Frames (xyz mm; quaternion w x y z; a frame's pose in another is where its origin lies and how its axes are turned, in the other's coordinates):
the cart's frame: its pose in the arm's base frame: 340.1 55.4 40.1 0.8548 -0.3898 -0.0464 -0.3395
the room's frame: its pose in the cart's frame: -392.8 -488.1 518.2 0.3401 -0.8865 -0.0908 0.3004
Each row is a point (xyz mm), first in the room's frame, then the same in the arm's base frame.
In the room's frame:
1: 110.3 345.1 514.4
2: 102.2 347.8 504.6
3: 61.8 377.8 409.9
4: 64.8 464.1 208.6
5: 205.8 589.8 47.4
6: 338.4 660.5 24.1
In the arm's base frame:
1: -412.0 153.4 51.4
2: -417.6 154.4 63.1
3: -445.1 139.0 165.6
4: -450.9 35.5 358.6
5: -386.2 -174.3 474.5
6: -324.9 -312.8 460.1

